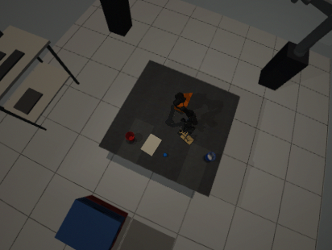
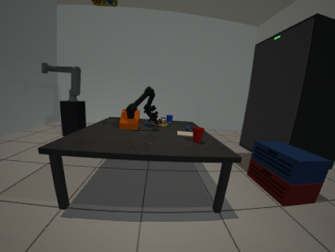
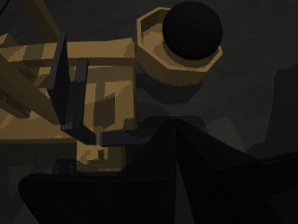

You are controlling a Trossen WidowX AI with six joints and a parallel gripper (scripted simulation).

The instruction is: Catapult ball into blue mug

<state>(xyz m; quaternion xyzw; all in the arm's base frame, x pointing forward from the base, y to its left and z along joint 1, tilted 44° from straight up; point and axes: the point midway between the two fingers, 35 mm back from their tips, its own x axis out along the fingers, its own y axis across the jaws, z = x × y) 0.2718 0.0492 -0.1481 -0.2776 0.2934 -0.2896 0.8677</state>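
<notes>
Now: the black ball 4 cm ahead of my gripper tip, 3 cm to the right of it and 3 cm above it. Also, from my gripper tip: flat pad (30 cm ahead, 27 cm to the right, 3 cm below); wooden catapult (4 cm to the left, 4 cm ahead, 2 cm above); blue mug (37 cm to the left, 18 cm ahead, 1 cm below).
</notes>
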